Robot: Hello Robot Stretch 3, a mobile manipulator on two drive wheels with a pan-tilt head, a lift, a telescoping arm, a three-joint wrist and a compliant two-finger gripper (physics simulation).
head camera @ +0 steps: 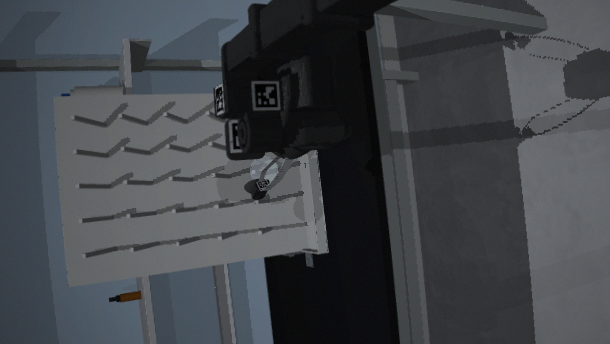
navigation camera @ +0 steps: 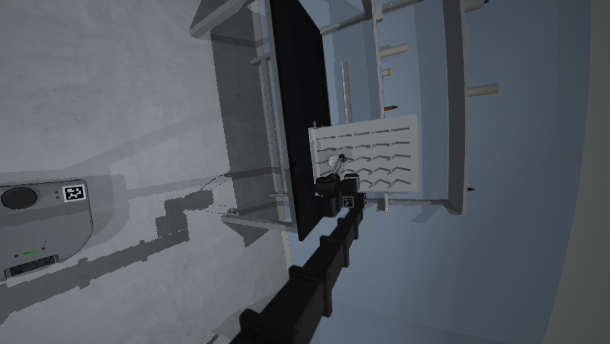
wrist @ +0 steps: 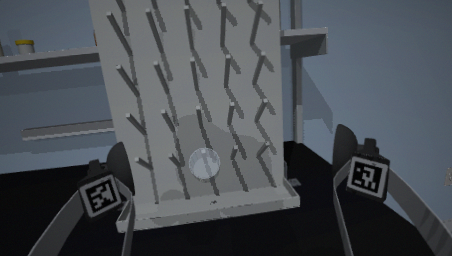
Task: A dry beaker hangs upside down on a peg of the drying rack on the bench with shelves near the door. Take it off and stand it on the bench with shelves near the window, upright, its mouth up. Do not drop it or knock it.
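Places are measured from the robot's base along level axes (x back, y left, z down), in millimetres.
Pixels of known places: gripper, fingertip midpoint: (wrist: 230, 152); robot's base, link origin: (navigation camera: 20, 197).
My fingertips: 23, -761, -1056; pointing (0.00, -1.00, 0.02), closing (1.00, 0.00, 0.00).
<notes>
For each thing: its top centre in the pictures, then the offset to it from my fingertips, as dx, dy, dz. "spot": a spot on its surface instead. Level surfaces: height alone.
- clear beaker, top centre: (wrist: 202, 145) (head camera: 248, 172) (navigation camera: 340, 160) -70, -344, +106
- black bench top, surface height: dz +294
- shelf, surface height: dz -601
- orange bottle, surface spot: (head camera: 130, 296) (navigation camera: 388, 108) spot: -416, -616, -194
- yellow-lidded jar, surface spot: (wrist: 25, 47) (navigation camera: 386, 73) spot: -651, -585, -199
The clear beaker (head camera: 263, 170) (navigation camera: 333, 161) (wrist: 204, 164) hangs on the middle peg of the lowest row of the white drying rack (head camera: 150, 262) (navigation camera: 414, 150) (wrist: 240, 210). In the wrist view its round end faces the camera. My gripper (wrist: 230, 152) is open, with one finger on each side of the beaker and apart from it; the beaker lies left of the middle of the gap. In the head and navigation views one fingertip shows close beside the beaker, and the wrist hides the other. The bench with shelves near the window cannot be made out.
The rack stands on the black bench top (head camera: 350, 280) (navigation camera: 300, 125) (wrist: 30, 200). A shelf (navigation camera: 454, 100) runs along the wall. An orange bottle (head camera: 130, 296) (navigation camera: 389, 108) and a yellow-lidded jar (navigation camera: 386, 72) (wrist: 25, 47) stand on a lower shelf beside the rack.
</notes>
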